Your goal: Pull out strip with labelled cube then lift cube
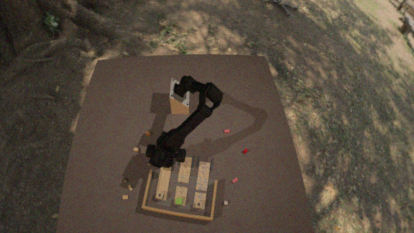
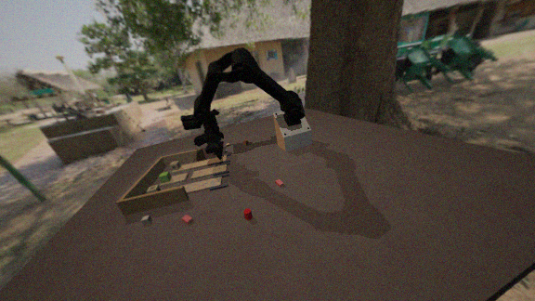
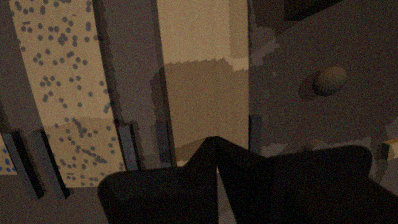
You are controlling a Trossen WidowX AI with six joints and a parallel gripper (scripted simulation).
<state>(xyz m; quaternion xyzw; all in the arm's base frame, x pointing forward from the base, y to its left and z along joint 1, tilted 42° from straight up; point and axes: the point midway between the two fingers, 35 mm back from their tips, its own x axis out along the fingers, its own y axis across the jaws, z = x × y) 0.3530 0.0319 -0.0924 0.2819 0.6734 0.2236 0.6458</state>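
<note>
Right now my gripper tip is 90 mm short of the strip and 10 mm to the left of it. Also, from my gripper tip: grey peg (30 mm behind, 80 mm to the right).
</note>
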